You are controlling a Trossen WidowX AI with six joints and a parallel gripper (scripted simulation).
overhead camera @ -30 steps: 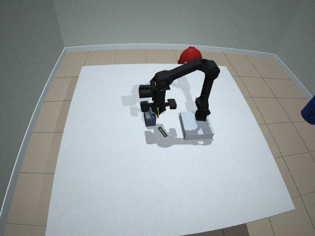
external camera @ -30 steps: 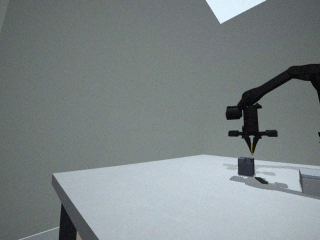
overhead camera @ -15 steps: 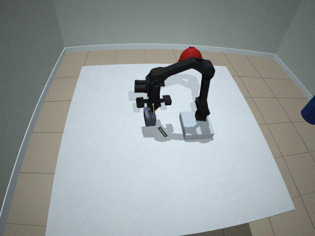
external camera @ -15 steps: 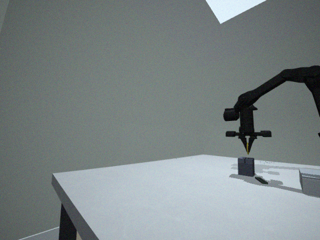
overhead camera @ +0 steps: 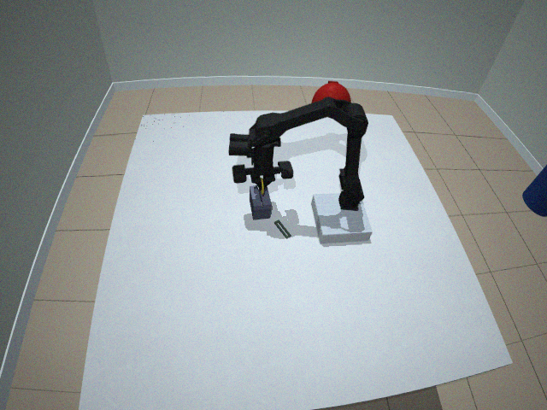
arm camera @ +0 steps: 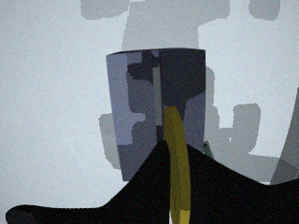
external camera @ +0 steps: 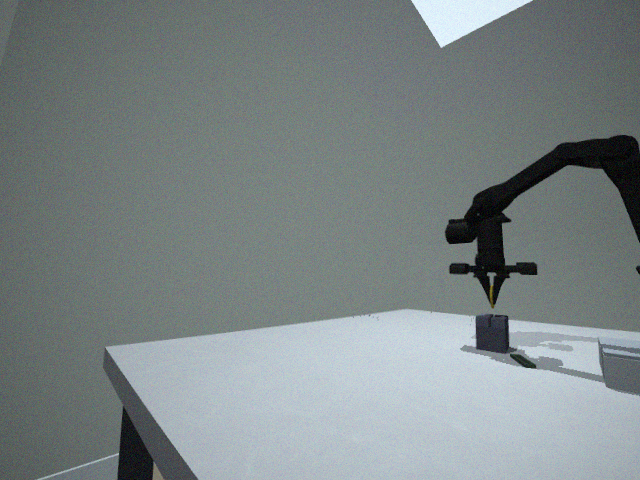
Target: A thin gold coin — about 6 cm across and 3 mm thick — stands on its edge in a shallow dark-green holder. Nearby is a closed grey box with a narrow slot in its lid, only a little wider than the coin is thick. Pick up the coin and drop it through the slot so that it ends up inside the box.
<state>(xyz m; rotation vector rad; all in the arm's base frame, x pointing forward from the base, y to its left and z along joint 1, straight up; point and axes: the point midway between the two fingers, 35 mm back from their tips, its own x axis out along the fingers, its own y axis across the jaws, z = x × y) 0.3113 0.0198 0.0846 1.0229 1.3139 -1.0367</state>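
Right now my gripper tip is 20 mm below the gold coin.
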